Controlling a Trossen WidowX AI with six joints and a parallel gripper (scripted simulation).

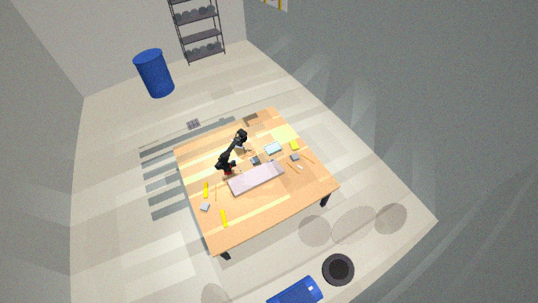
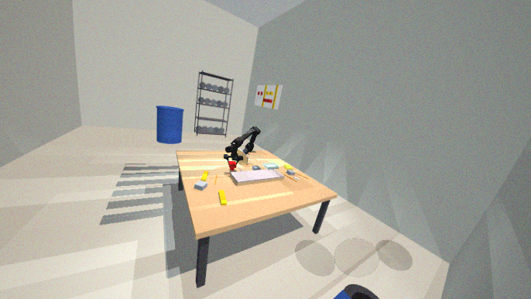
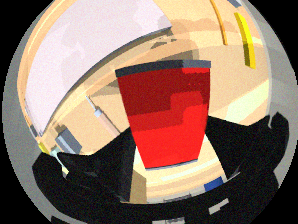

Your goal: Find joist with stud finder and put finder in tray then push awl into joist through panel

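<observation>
My gripper tip is now 30 mm short of the awl, 110 mm to the right of it and 60 mm above it. Also, from my gripper tip: red stud finder: 10 mm behind, 10 mm to the left, 30 mm below; yellow block: 120 mm ahead, 720 mm to the left, 50 mm below; light blue tray: 10 mm ahead, 520 mm to the left, 60 mm below.
</observation>
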